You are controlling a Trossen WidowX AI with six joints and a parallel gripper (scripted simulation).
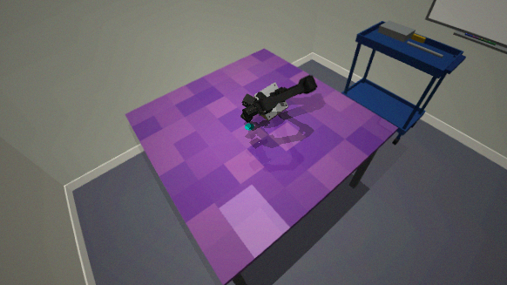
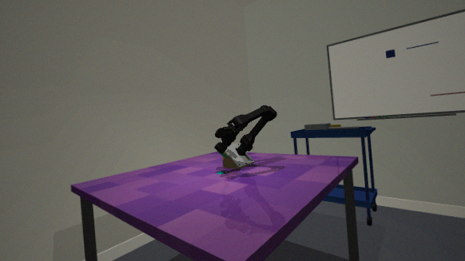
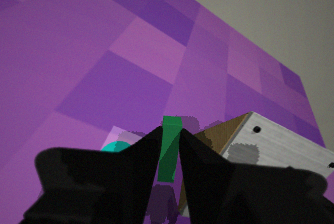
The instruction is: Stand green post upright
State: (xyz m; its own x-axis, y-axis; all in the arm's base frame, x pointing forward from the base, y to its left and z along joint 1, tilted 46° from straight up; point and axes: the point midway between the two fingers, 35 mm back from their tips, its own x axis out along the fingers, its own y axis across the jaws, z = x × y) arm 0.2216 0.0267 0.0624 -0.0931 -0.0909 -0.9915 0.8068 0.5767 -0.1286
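Right now the cyan circle is 13 cm below my gripper tip, 3 cm to the left of it and 2 cm ahead of it. From my gripper tip the other things lie so: green post (2 cm below, 1 cm to the left, 1 cm behind).
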